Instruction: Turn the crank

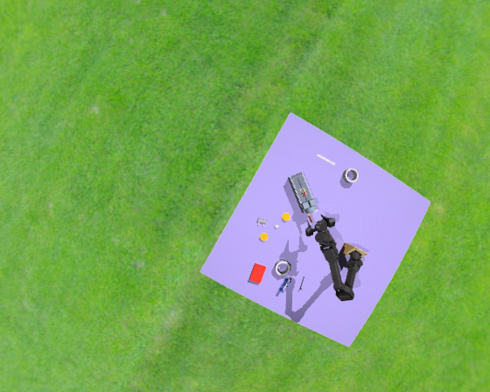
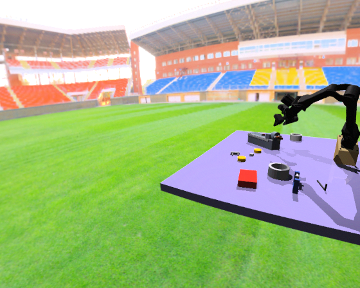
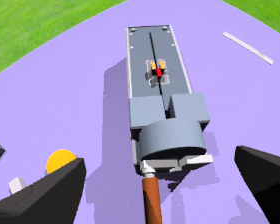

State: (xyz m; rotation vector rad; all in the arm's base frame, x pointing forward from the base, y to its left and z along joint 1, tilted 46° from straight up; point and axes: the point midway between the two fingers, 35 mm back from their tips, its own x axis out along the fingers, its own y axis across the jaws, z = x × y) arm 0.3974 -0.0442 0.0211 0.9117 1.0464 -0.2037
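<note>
The brown crank handle is 2 cm behind my gripper tip, 2 cm to the left of it and 8 cm below it. Also, from my gripper tip: red pointer: 11 cm ahead, 10 cm to the right, 10 cm below; then white bar: 10 cm ahead, 40 cm to the right, 18 cm below; then small grey bracket: 22 cm ahead, 22 cm to the left, 17 cm below.
</note>
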